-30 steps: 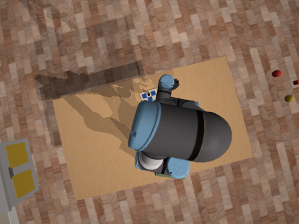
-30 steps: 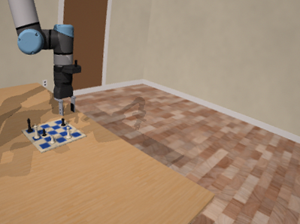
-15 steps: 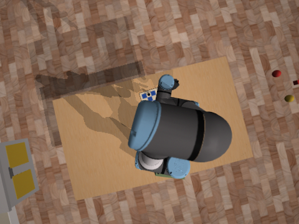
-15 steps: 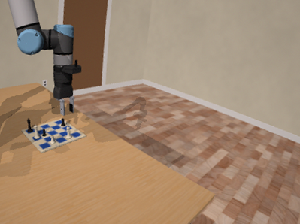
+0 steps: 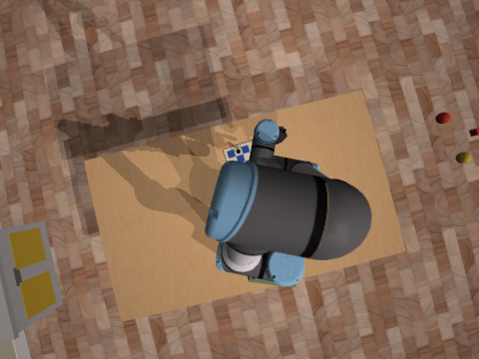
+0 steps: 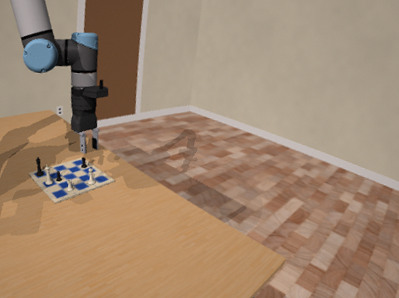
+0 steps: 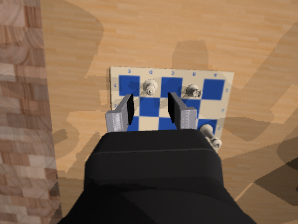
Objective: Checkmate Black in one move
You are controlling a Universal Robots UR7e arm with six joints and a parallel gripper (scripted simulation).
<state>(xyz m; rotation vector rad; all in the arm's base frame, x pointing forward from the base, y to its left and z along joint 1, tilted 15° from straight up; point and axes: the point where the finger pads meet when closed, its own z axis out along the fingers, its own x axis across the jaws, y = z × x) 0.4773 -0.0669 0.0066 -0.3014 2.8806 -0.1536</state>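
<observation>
Now: hand 50 mm past the chessboard, 70 mm to the right of it and 130 mm above it. Round my hand: white piece 120 mm behind, 70 mm to the left, 100 mm below; tall black piece 130 mm behind, 140 mm to the left, 100 mm below.
</observation>
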